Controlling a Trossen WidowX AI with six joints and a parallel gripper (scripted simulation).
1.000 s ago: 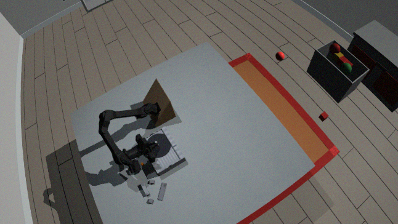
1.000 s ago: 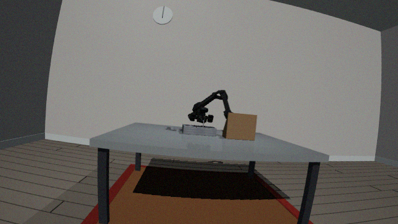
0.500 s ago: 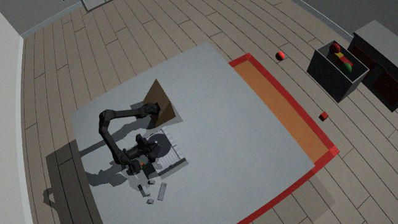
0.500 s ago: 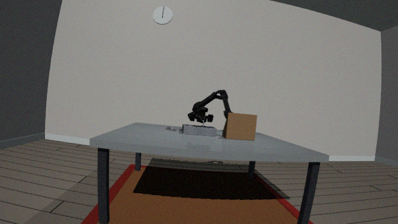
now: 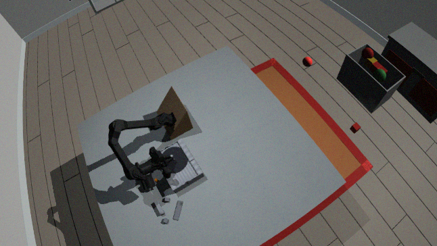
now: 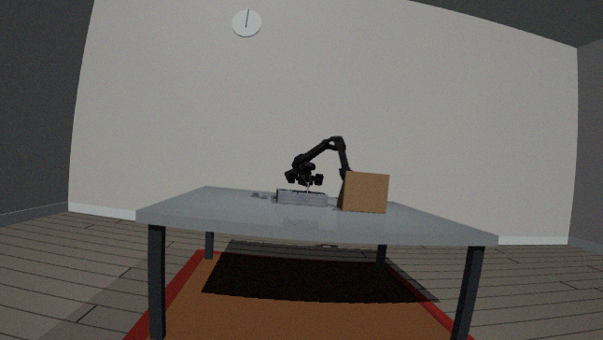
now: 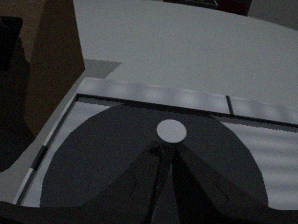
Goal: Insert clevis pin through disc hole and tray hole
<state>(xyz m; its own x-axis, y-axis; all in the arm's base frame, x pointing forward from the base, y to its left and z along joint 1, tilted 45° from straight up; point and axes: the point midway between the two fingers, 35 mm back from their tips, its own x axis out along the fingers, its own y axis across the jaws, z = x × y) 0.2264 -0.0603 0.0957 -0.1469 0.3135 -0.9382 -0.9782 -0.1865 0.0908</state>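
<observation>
Right now the steel clevis pin is 10 mm below my gripper tip. From my gripper tip the other things lie so: dark aluminium disc 30 mm below; then rimmed steel tray 30 mm ahead, 50 mm below.
</observation>
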